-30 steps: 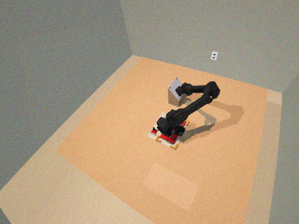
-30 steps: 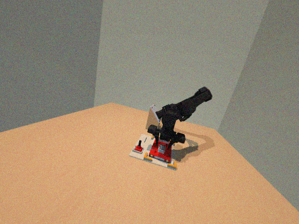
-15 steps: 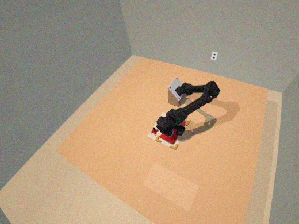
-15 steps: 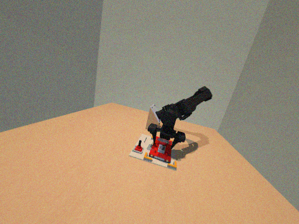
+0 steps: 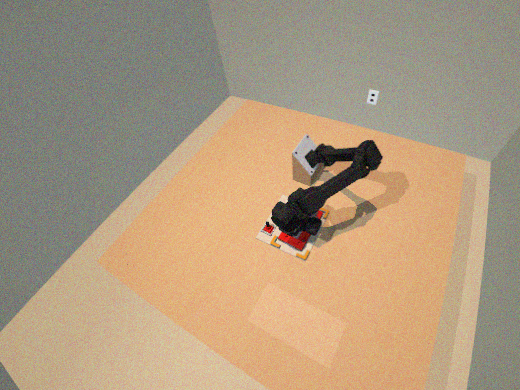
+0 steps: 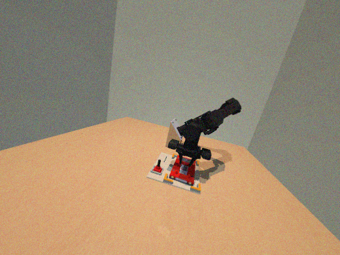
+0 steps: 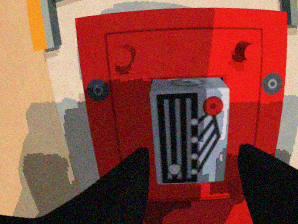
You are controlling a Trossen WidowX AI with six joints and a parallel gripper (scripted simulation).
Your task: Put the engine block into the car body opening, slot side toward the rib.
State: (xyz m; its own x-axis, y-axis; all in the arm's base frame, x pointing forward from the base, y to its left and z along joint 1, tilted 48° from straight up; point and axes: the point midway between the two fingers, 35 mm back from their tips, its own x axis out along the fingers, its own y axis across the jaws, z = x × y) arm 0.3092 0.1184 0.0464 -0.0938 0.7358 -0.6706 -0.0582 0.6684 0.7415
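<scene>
The engine block lies 30 mm below my gripper tip and 10 mm to the left of it. From my gripper tip the other things lie so: grey plate 40 mm below, 20 mm to the right, 20 mm behind.
</scene>
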